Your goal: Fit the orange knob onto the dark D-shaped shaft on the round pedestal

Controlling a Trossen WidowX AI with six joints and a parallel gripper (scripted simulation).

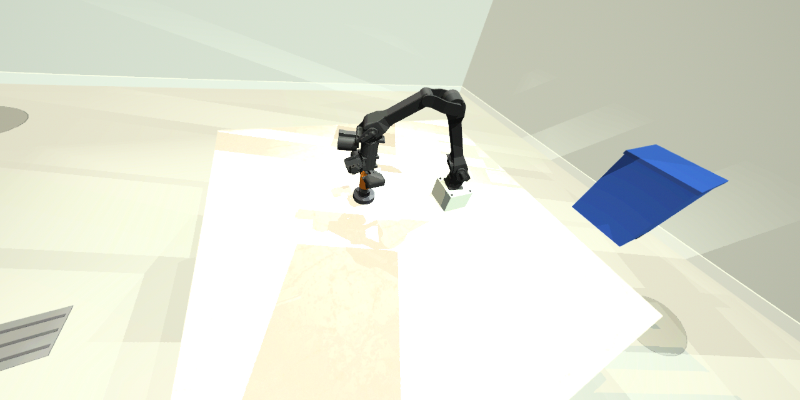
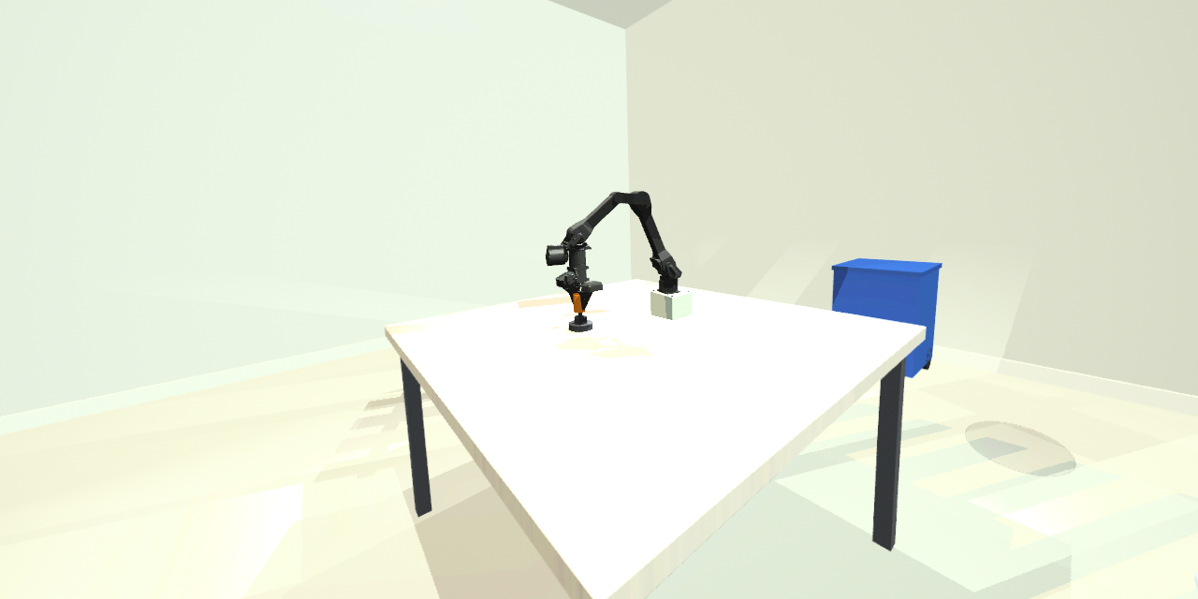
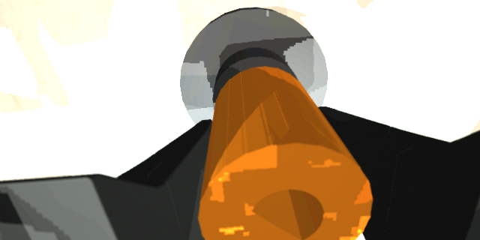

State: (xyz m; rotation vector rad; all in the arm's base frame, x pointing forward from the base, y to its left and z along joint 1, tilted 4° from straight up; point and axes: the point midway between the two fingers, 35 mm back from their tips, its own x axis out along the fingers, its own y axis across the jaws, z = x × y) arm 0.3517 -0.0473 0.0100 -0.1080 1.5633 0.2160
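My gripper tip is now 4 cm above the round pedestal. Round my gripper tip: orange knob: 2 cm above.
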